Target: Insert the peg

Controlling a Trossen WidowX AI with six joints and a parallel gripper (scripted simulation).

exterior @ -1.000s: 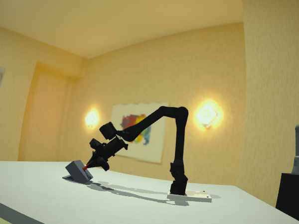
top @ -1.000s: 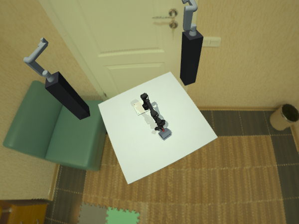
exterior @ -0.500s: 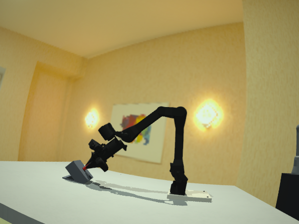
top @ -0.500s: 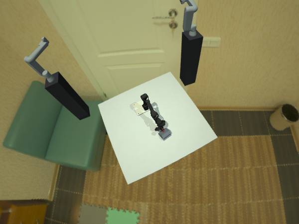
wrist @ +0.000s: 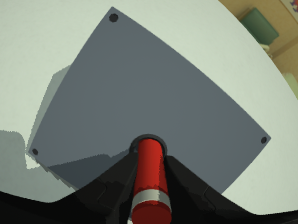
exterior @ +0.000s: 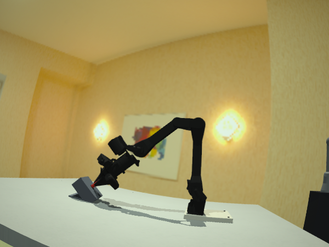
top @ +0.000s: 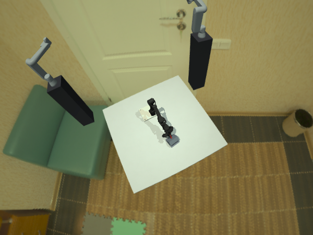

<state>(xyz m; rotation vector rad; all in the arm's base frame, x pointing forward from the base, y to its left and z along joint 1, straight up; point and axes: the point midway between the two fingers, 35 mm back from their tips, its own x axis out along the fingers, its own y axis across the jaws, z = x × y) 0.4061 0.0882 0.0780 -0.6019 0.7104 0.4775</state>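
Now: gripper tip 1 cm past the red peg and 1 cm below it. Also, from my gripper tip: grey sloped panel (3 cm ahead, 1 cm to the left, 3 cm below).
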